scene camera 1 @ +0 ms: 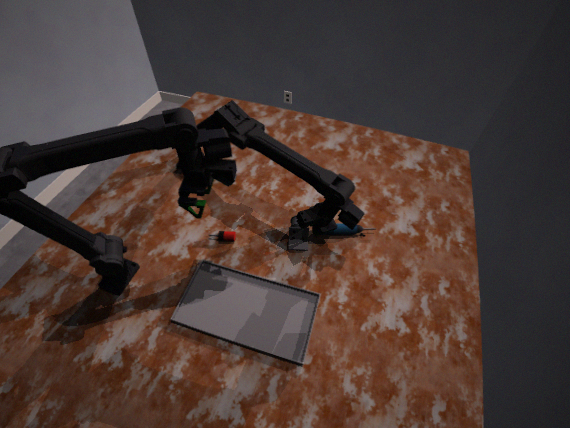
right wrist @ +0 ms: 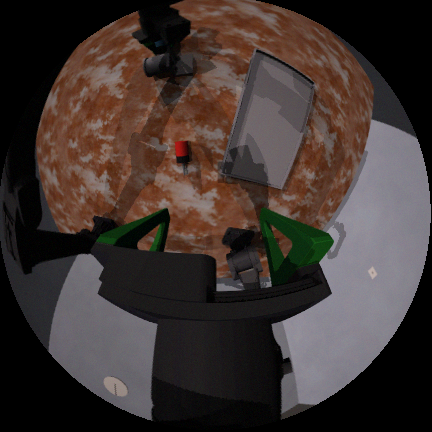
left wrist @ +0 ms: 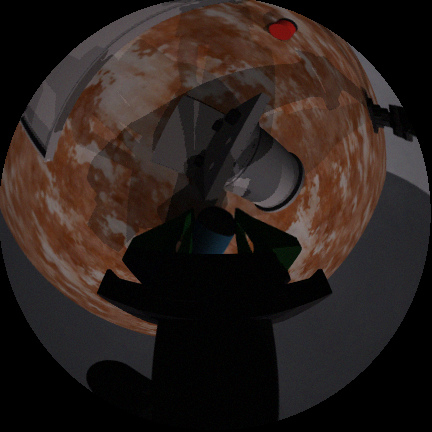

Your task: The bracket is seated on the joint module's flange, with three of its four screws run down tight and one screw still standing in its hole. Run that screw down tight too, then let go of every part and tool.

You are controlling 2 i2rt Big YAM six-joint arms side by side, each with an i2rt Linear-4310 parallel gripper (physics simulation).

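Frame: origin at the left arm's base, x ahead, y left, z up, level; centimetres.
Seen in the pictures: left gripper, fingertip midpoint: (scene camera 1: 313, 230) (right wrist: 162, 51) (left wrist: 214, 212); right gripper, fingertip midpoint: (scene camera 1: 203, 205) (right wrist: 214, 212); left arm's base, link origin: (right wrist: 104, 224); right arm's base, link origin: (scene camera 1: 120, 276) (right wrist: 237, 235).
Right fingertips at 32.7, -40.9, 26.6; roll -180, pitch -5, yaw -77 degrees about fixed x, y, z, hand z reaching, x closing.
Pixels of each thing's middle, then the offset from my right fingertips to it, as dx, dy, dz.
- blue screwdriver, body centre: (left wrist: 186, 283) (scene camera 1: 344, 229) +41.3, +22.3, -24.6
- grey bracket, body centre: (left wrist: 196, 133) (right wrist: 179, 59) (scene camera 1: 298, 238) +26.2, +12.5, -23.0
- round grey joint module, body centre: (left wrist: 251, 163) (right wrist: 159, 63) +24.9, +17.3, -23.3
- red-and-black tool, body centre: (right wrist: 182, 158) (scene camera 1: 221, 235) -1.2, +6.4, -24.9
- shallow grey tray, body centre: (right wrist: 274, 116) (scene camera 1: 247, 307) +17.2, -15.7, -25.8
My left gripper (scene camera 1: 316, 226) (left wrist: 214, 212) (right wrist: 162, 51) is shut on the blue screwdriver (scene camera 1: 345, 229) (left wrist: 212, 242). Its black end faces the bracket in the left wrist view; its thin shaft points right in the scene view. The grey bracket (scene camera 1: 298, 244) (left wrist: 172, 132) (right wrist: 185, 65) sits on the round grey joint module (left wrist: 275, 170) (right wrist: 156, 65), beside the left fingers. Dark screw heads (left wrist: 232, 116) show on its plate; I cannot tell which one stands up. My right gripper (scene camera 1: 196, 207) (right wrist: 214, 212) is open and empty, above the table.
A red-and-black tool (scene camera 1: 229, 236) (left wrist: 282, 29) (right wrist: 182, 150) with thin prongs lies on the table between the grippers. A shallow grey tray (scene camera 1: 240, 343) (right wrist: 239, 112) lies at the lower middle of the scene view. The right arm spans the left of that view.
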